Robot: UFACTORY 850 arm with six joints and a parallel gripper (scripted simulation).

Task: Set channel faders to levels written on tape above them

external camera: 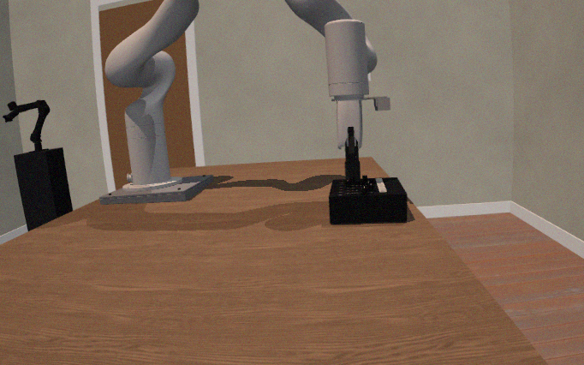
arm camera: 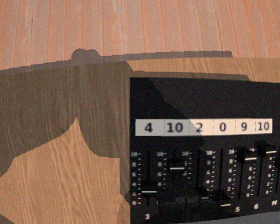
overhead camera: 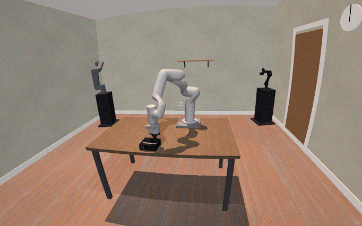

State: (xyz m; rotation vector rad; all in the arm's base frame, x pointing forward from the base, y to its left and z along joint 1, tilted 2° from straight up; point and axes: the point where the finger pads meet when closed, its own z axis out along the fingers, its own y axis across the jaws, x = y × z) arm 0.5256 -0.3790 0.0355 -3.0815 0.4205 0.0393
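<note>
My gripper is now 11 cm to the left of the master fader, 1 cm past it and 1 cm above it.
</note>
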